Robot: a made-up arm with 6 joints.
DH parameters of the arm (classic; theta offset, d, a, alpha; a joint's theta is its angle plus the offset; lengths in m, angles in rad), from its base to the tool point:
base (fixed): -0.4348 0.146 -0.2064 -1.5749
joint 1: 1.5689 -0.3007 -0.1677 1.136
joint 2: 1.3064 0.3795 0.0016 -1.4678
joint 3: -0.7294 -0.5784 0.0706 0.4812
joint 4: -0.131 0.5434 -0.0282 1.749
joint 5: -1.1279 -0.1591 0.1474 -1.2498
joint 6: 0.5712 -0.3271 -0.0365 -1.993
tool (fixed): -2.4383 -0.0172 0 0
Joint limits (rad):
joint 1: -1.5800..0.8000
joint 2: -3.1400..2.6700
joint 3: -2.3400..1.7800
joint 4: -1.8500..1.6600
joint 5: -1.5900..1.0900
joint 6: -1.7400..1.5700
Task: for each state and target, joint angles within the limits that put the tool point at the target. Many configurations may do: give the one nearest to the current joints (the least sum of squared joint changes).
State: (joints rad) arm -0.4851 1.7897 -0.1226 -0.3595 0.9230 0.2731
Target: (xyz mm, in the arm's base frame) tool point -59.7 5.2 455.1
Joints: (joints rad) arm -0.0448 1.9012 -0.0231 -0.1653 0.4183 0.1834
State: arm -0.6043 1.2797 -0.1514 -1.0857 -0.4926 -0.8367
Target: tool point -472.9 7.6 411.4
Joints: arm -1.4242 1.2933 0.0734 -0.5477 -0.4134 -0.8102
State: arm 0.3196 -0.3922 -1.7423 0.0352 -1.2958 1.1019
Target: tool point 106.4 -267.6 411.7
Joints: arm 0.5837 0.1344 -1.3547 -0.2610 -1.5900 1.0179
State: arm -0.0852 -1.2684 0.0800 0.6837 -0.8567 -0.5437
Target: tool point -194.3 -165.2 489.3
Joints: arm -0.0746 -1.2905 -0.3198 0.1795 -0.5581 -0.5734
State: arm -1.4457 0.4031 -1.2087 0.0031 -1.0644 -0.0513
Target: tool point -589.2 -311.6 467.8
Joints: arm -1.3036 0.4970 -0.7788 0.4163 -1.4165 -0.0384
